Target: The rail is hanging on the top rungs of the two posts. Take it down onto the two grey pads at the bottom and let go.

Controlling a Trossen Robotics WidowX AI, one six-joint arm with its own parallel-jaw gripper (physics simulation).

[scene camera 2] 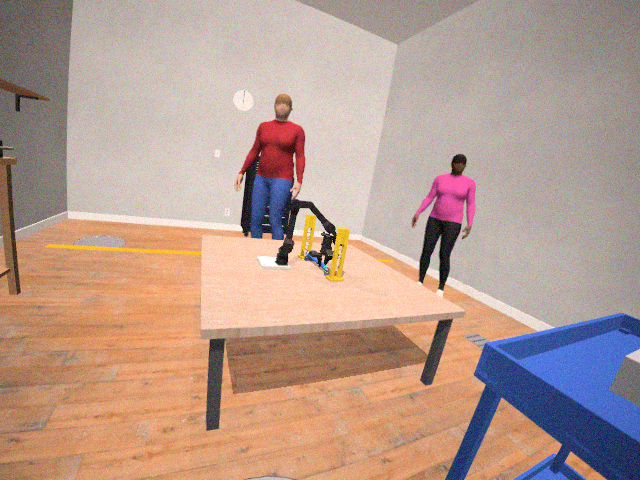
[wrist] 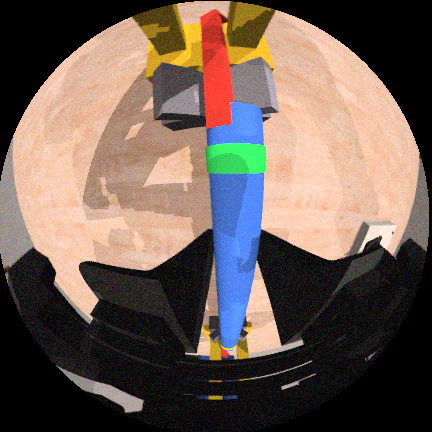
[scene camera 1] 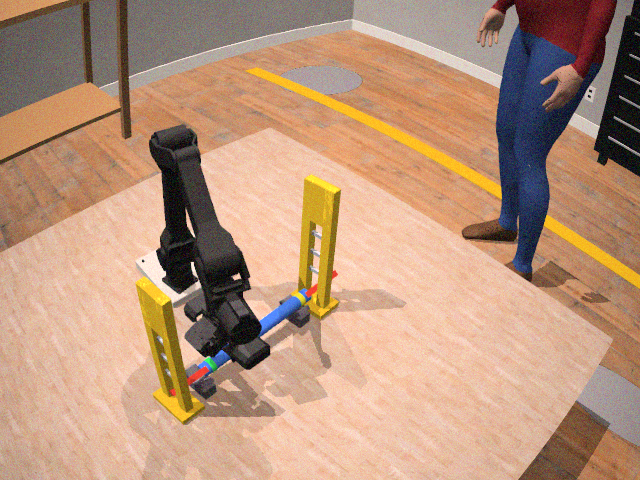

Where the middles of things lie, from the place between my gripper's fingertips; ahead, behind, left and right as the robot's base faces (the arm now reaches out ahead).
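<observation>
Position of my hand relative to the yellow post (scene camera 1: 156, 307): 15 cm to the left of the post, 13 cm below it.
</observation>
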